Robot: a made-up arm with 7 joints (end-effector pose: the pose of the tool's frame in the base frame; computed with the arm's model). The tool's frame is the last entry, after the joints.
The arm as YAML. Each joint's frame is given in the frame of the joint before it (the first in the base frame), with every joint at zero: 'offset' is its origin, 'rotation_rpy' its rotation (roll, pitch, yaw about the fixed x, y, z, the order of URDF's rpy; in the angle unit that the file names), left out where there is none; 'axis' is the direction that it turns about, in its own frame. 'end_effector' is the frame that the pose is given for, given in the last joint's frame.
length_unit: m
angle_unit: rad
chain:
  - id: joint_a
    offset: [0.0, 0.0, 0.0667]
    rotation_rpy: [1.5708, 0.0, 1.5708]
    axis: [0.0, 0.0, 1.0]
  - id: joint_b
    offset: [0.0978, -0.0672, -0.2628]
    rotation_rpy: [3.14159, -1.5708, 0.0]
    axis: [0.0, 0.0, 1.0]
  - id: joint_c
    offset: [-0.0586, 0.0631, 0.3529]
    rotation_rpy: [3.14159, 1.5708, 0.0]
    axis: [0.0, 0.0, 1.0]
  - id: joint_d
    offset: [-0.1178, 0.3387, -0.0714]
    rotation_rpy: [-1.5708, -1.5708, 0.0]
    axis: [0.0, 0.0, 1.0]
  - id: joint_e
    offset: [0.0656, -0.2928, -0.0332]
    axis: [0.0, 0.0, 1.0]
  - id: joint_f
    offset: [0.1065, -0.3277, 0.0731]
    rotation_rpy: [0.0, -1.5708, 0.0]
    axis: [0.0, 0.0, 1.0]
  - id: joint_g
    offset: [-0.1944, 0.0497, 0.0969]
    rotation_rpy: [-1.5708, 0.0, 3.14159]
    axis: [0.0, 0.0, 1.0]
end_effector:
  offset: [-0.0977, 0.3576, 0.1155]
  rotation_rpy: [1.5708, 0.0, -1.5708]
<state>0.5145 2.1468 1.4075 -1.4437 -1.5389 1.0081 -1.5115</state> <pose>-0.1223 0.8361 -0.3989 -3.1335 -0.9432 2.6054</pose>
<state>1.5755 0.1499 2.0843 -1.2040 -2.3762 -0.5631 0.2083</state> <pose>0.1375 0.1759 0.8949 -0.1024 0.4163 2.8810</pose>
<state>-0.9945 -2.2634 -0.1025 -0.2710 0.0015 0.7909 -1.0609</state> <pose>-0.3556 0.7006 -1.3840 -2.0838 -0.6453 -2.4346</pose>
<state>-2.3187 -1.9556 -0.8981 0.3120 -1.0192 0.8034 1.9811</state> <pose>-0.9101 -0.3026 -0.1371 2.9813 0.8347 -1.9221</pose>
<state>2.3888 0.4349 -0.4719 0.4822 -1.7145 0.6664 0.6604</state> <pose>0.0630 -0.9675 0.2349 -2.8625 -0.4489 1.2749</pose>
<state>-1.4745 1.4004 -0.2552 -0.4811 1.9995 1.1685 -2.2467</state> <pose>-0.0857 0.8103 -0.8228 0.3544 -0.7102 -1.2453</pose>
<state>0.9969 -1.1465 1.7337 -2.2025 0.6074 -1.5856 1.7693</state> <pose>-0.0046 -0.1083 1.0714 -1.2782 0.5821 1.8133</pose>
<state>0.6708 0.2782 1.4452 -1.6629 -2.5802 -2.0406 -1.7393</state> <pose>0.1768 1.0675 0.4061 -1.0672 -0.2026 -2.1635</pose>
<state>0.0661 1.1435 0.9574 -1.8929 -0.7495 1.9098 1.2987</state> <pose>0.0629 0.7672 -0.2288 0.3454 -0.1921 -0.2940</pose>
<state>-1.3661 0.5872 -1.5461 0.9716 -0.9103 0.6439 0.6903</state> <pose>-0.4204 0.5917 0.2315 0.9869 0.5497 0.0469</pose>
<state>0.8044 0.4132 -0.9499 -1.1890 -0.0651 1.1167 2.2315</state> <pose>0.4641 0.1525 0.1329 -2.8853 -0.7654 0.5243</pose>
